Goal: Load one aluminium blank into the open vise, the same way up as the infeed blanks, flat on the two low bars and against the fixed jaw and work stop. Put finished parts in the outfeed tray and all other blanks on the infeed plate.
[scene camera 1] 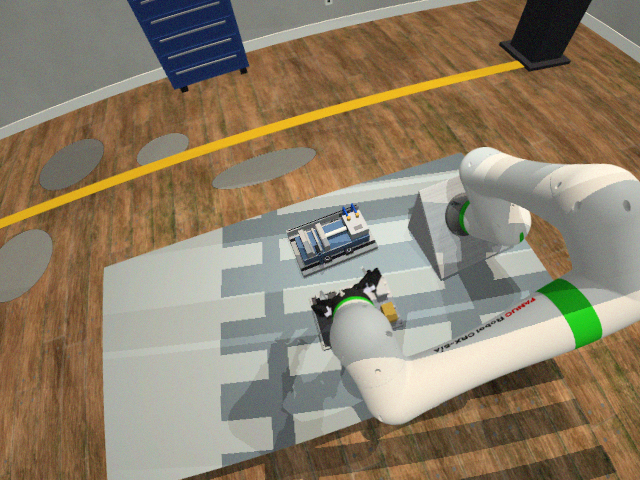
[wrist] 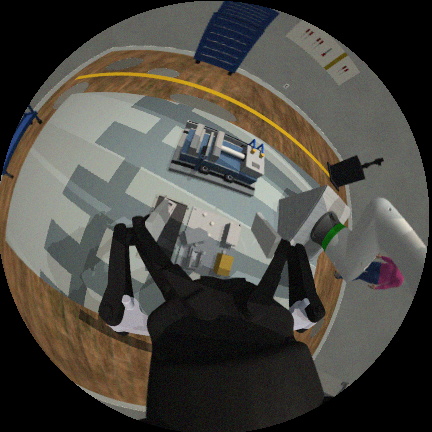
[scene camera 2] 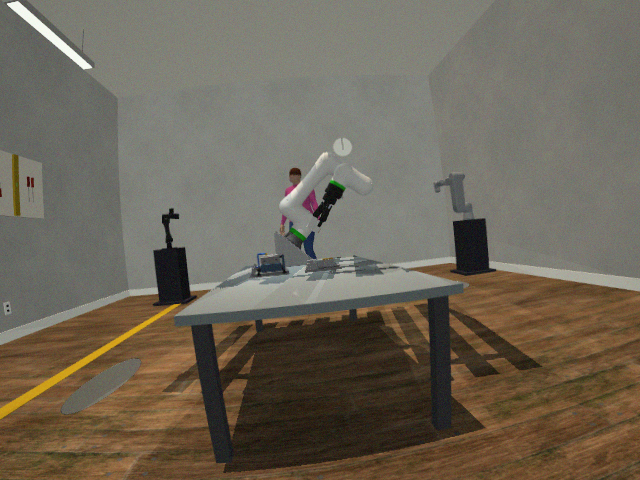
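Where they show: gripper, fingertip midpoint: [scene camera 1: 343, 283] [wrist: 211, 215] [scene camera 2: 311, 230]; arm's base, link origin: [scene camera 1: 463, 214] [wrist: 323, 226] [scene camera 2: 291, 243].
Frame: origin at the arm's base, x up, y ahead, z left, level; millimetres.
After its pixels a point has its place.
My gripper [scene camera 1: 345, 292] @(z 131, x 69, y 480 mm) [scene camera 2: 322, 217] [wrist: 211, 215] @(z 131, x 69, y 480 mm) is wide open and empty, raised above the tray and plate. The blue vise [scene camera 1: 338, 238] @(z -95, x -86, y 430 mm) [scene camera 2: 271, 264] @(z -97, x -89, y 579 mm) [wrist: 227, 165] @(z -71, x -86, y 429 mm) stands behind them with its jaws apart; no blank shows between them. On the light infeed plate [wrist: 220, 220] @(z 87, x -138, y 387 mm), an upright grey block [scene camera 1: 383, 290] @(z 138, x -102, y 344 mm) [wrist: 231, 234] @(z 123, x -102, y 356 mm) stands at the right. Other grey pieces [wrist: 194, 257] @(z 214, x -117, y 440 mm) lie near its middle, their outlines hard to separate. A yellow block [scene camera 1: 388, 312] @(z 215, x -102, y 355 mm) [wrist: 224, 264] @(z 212, x -102, y 353 mm) is near the front. The dark outfeed tray [scene camera 1: 324, 329] @(z 196, x -140, y 574 mm) [wrist: 173, 231] @(z 162, x -140, y 513 mm) is at the left; a finger partly hides its contents.
The grey wedge-shaped robot mount [scene camera 1: 439, 235] @(z 38, x -25, y 106 mm) [wrist: 300, 212] @(z -11, x -29, y 142 mm) stands right of the vise and plate. Blue hose fittings [scene camera 1: 349, 209] @(z -210, x -98, y 348 mm) [wrist: 257, 145] @(z -192, x -61, y 348 mm) rise from the vise's right end. The arm covers the plate's front in scene camera 1. A person [scene camera 2: 294, 193] [wrist: 387, 274] stands beyond the table.
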